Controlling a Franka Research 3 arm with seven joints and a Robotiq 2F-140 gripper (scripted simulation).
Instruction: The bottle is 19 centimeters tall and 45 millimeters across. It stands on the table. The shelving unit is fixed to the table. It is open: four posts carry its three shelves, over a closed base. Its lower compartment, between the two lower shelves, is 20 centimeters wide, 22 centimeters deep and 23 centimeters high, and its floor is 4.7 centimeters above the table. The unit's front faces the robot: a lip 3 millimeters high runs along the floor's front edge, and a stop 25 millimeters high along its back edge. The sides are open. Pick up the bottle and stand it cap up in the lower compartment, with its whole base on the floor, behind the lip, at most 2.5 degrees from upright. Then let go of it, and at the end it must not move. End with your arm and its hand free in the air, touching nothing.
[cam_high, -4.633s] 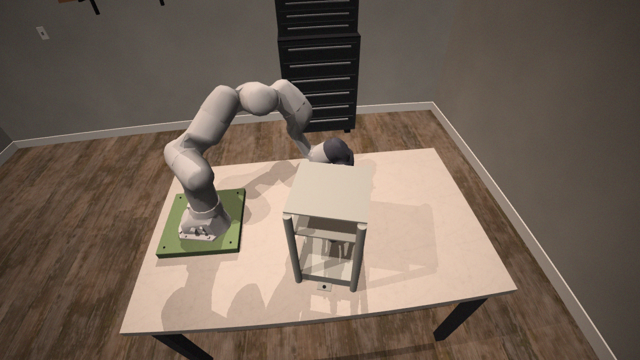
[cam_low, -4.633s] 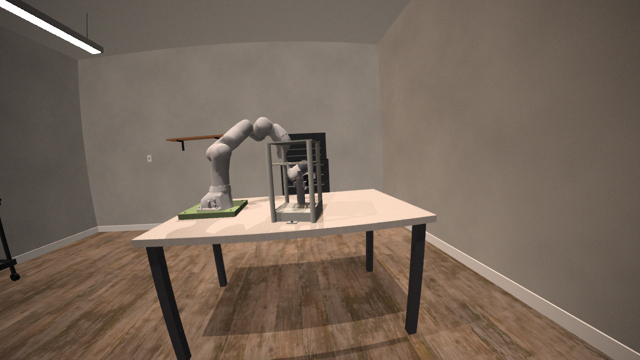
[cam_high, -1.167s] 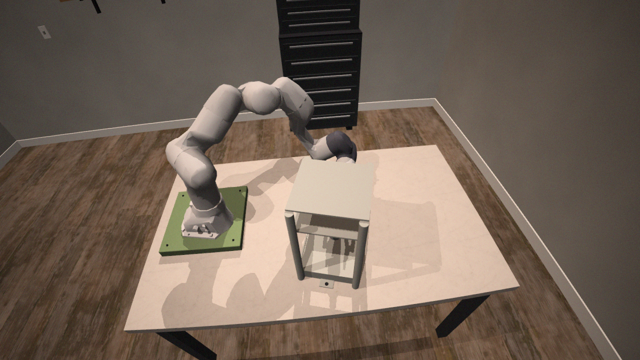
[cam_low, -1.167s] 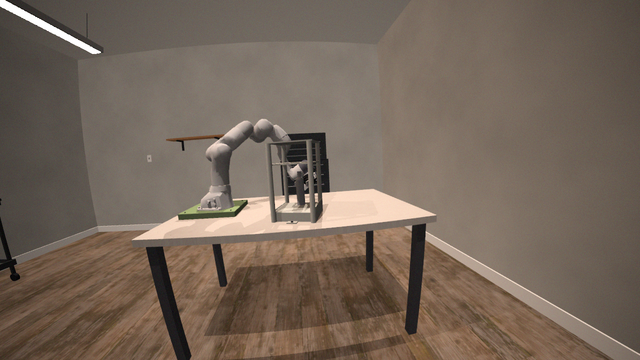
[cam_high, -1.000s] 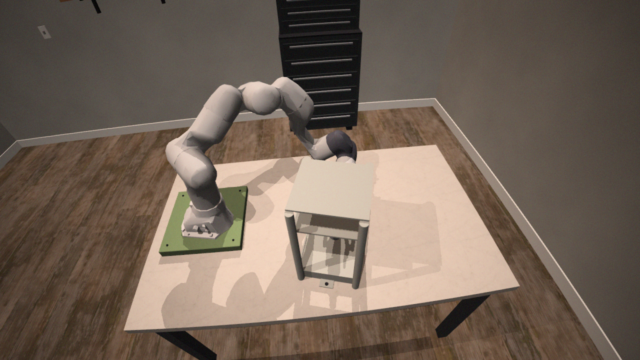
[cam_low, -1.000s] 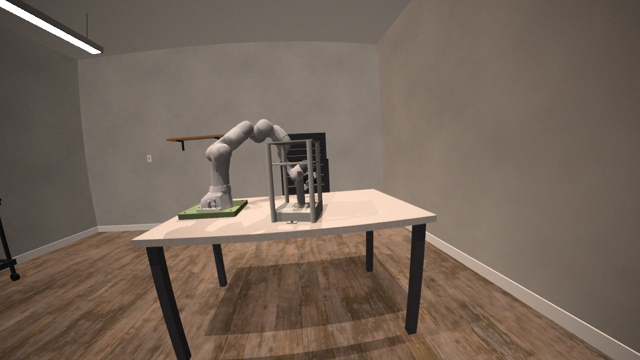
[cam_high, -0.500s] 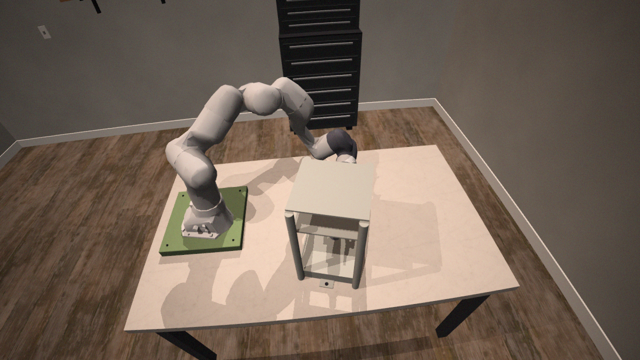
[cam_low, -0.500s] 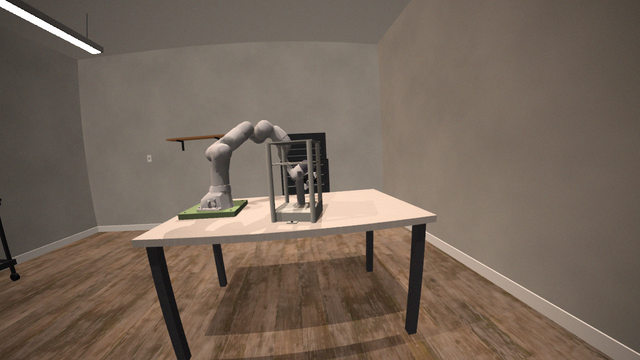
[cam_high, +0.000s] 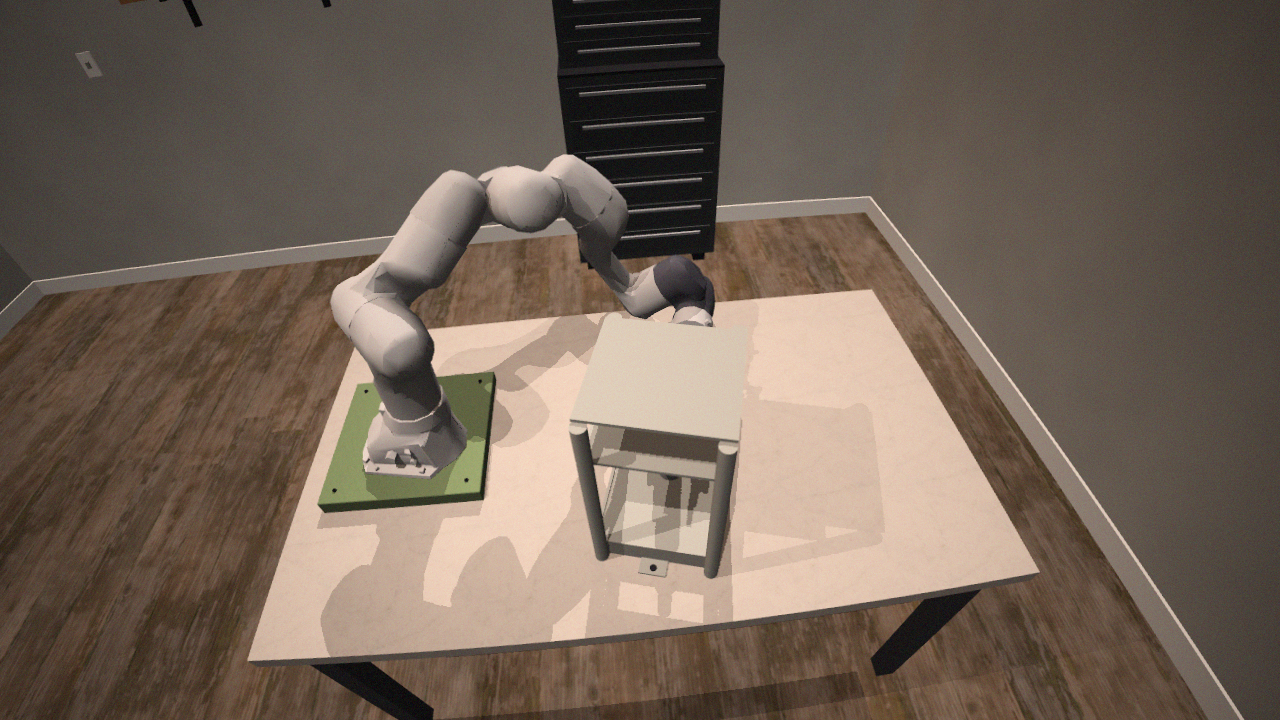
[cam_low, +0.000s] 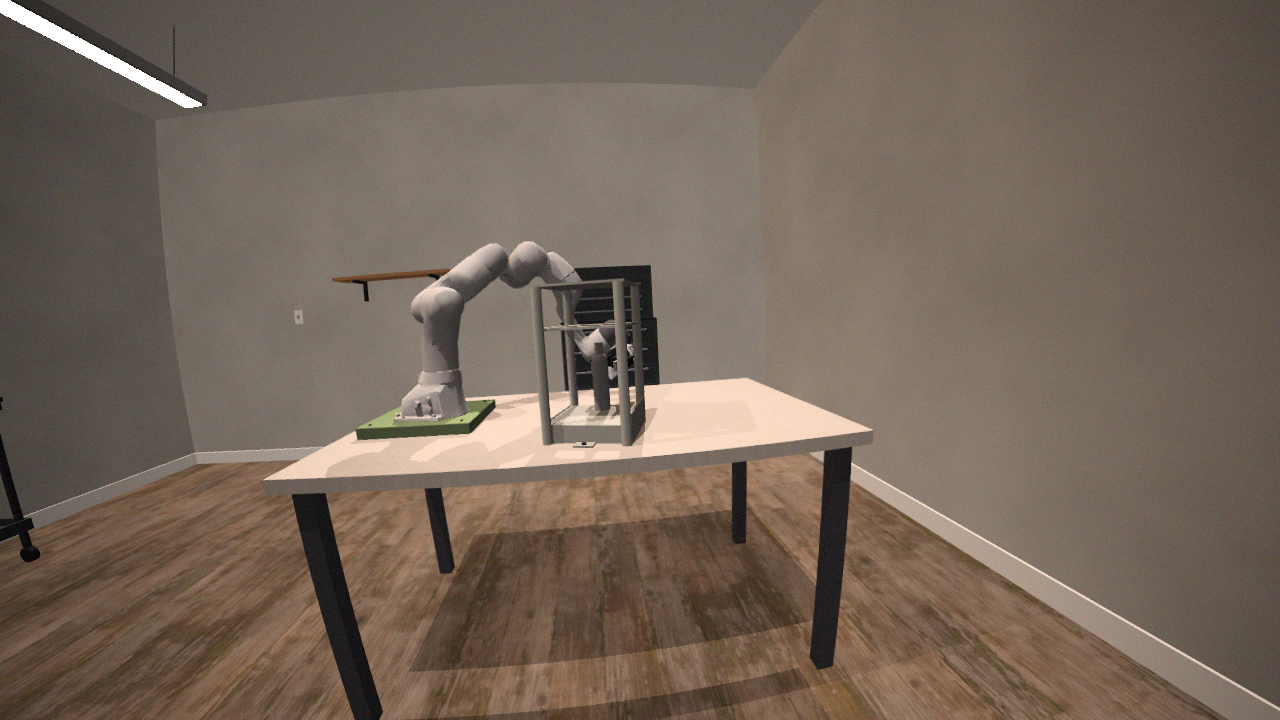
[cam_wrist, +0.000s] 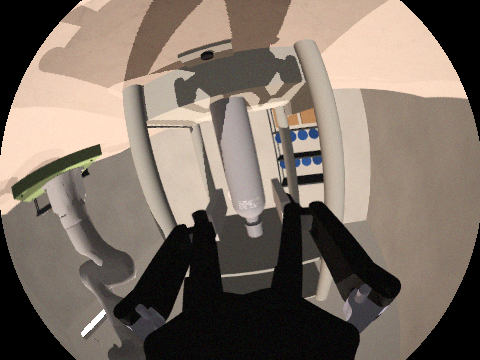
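Now: the grey bottle 20 mm behind my hand, 50 mm to the right of it and 10 mm above it. The rest, counted from my hand: shelving unit: 40 mm behind, 110 mm to the right, 30 mm above.
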